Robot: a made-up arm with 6 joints.
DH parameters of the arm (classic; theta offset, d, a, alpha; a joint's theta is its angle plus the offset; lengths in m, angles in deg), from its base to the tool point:
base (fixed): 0 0.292 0.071 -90
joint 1: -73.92 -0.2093 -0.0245 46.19
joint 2: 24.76 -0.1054 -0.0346 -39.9
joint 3: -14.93 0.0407 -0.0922 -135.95
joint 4: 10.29 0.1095 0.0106 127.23
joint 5: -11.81 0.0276 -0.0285 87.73
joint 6: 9.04 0 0.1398 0
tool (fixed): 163.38 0.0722 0 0
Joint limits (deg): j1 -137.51..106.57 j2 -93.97..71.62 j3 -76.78..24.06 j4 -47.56..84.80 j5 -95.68..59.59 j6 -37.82..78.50
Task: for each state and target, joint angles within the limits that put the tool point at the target. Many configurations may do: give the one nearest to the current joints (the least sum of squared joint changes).
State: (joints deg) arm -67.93 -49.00 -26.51 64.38 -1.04 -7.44
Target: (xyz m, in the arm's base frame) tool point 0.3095 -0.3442 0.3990
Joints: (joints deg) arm -81.21 -37.50 -36.15 75.10 17.15 -32.77
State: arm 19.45 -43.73 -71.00 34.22 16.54 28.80
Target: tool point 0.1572 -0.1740 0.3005
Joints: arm -2.92 -66.86 -75.69 13.72 8.12 58.34
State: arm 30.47 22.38 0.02 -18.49 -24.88 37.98
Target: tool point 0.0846 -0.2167 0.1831
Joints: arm 12.12 3.47 -3.99 -13.52 1.29 23.95
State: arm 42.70 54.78 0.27 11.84 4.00 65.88
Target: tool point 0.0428 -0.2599 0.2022
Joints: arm 14.79 64.27 7.00 8.88 20.66 40.74
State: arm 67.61 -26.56 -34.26 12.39 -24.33 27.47
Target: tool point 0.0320 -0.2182 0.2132
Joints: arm 59.09 -32.43 -32.35 6.14 3.27 24.11
